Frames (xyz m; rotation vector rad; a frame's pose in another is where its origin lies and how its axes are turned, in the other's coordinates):
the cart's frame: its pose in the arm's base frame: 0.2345 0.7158 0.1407 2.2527 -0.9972 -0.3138
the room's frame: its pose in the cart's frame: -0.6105 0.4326 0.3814 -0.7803 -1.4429 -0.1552
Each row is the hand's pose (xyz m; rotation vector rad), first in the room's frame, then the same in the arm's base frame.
Working: the room's frame: its pose in the arm's base frame: -0.6030 0.7670 0.1046 1.1354 -0.9858 -2.1264

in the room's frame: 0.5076 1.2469 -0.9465 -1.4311 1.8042 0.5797
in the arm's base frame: 0.0885 -0.6726 0.5017 1.0434 0.8575 -0.3085
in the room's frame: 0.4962 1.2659 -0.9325 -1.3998 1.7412 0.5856
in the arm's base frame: 0.0844 -0.6707 0.5275 1.0414 0.8109 -0.3660
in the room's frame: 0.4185 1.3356 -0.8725 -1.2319 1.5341 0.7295
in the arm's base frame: 0.0801 -0.6346 0.6423 0.9885 0.5555 -0.4940
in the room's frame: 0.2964 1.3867 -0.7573 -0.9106 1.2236 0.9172
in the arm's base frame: 0.0490 -0.5359 0.7840 0.9149 0.1196 -0.6539
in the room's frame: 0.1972 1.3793 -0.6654 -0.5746 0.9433 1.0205
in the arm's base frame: 0.0197 -0.4273 0.8595 0.8627 -0.3023 -0.7803
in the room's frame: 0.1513 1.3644 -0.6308 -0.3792 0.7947 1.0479
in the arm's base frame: 0.0117 -0.3731 0.8823 0.8416 -0.5394 -0.8407
